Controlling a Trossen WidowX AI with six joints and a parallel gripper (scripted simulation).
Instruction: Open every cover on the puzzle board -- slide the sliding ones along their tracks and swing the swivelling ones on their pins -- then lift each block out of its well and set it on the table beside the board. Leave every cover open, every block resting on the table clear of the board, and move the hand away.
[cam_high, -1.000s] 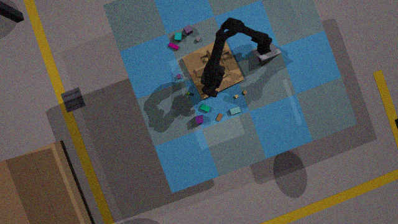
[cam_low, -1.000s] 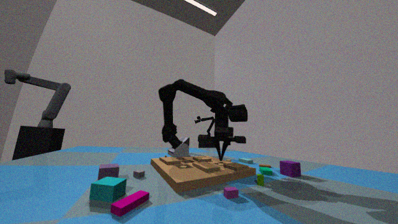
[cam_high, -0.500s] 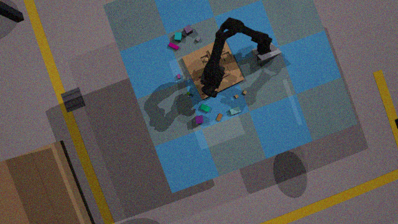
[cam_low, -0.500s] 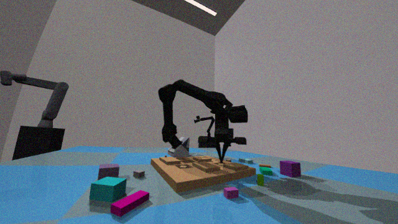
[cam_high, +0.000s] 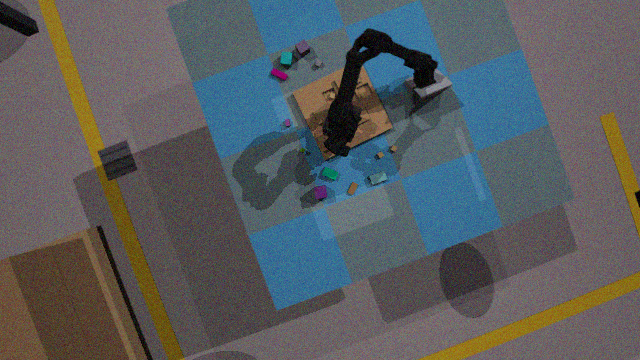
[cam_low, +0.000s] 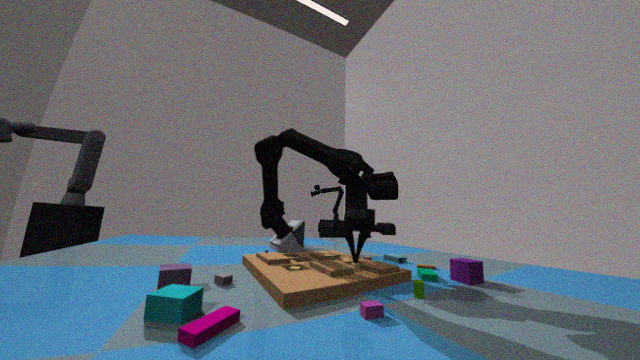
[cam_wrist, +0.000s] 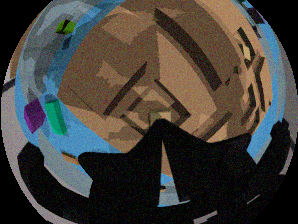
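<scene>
Now: the lime block 180 mm ahead of my gripper tip and 10 mm below it. The rest, counted from my gripper tip: green block 110 mm ahead, 120 mm to the left, 10 mm below; then wooden bar 50 mm ahead, 210 mm to the left, 20 mm below; then pale teal block 60 mm behind, 210 mm to the left, 10 mm below.
</scene>
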